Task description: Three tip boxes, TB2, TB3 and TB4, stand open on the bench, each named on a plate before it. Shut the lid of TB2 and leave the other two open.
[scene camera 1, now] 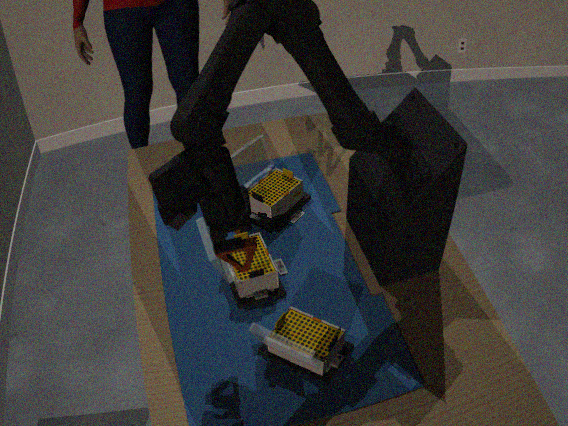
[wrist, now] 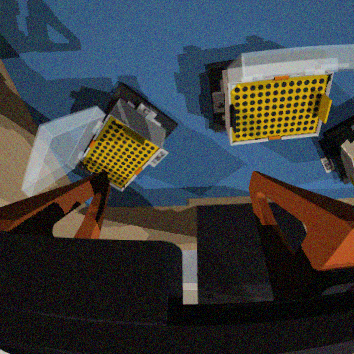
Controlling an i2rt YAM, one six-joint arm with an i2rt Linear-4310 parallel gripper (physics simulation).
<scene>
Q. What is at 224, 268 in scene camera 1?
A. A clear lid.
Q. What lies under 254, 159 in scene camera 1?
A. A clear lid.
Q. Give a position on a clear lid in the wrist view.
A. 59, 143
</scene>
